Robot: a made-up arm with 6 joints.
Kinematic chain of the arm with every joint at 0, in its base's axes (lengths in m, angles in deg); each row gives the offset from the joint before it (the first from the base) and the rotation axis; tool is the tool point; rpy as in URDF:
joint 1: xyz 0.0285 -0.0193 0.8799 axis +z
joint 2: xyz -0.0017 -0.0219 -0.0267 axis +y
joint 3: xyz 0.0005 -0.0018 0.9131 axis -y
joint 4: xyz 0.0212 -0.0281 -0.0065 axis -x
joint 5: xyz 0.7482 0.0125 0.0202 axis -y
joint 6: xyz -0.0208 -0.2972 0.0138 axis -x
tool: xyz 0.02 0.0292 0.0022 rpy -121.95 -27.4 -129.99
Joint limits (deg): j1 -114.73..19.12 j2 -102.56..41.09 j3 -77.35..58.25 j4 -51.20..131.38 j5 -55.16..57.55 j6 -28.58..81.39
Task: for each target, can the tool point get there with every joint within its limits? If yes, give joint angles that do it. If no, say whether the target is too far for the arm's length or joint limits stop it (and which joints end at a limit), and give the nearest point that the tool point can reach.
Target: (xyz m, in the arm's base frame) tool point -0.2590 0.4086 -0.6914
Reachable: no: joint limits stop it (at a limit: joint 1, joint 2, joint 3, joint 4, joint 6) | nearest point -0.1364 0.1833 0.7821 | short by 1.496 m
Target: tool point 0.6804 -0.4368 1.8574
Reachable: yes | joints -9.72 -3.43 12.24 -25.72 -14.33 71.85
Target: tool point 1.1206 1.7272 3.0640
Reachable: no: too far | nearest point 0.5613 1.0265 2.1214 | short by 1.301 m
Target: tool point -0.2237 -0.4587 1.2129
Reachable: yes | joints -89.39 -8.25 -63.44 34.85 40.84 41.78
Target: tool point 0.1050 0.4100 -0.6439
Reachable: no: joint limits stop it (at a limit: joint 1, joint 2, joint 5, joint 6) | nearest point 0.4235 0.2350 0.7354 | short by 1.426 m
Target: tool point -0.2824 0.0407 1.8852
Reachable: yes | joints -92.46 -48.71 -13.85 -5.46 43.26 40.22
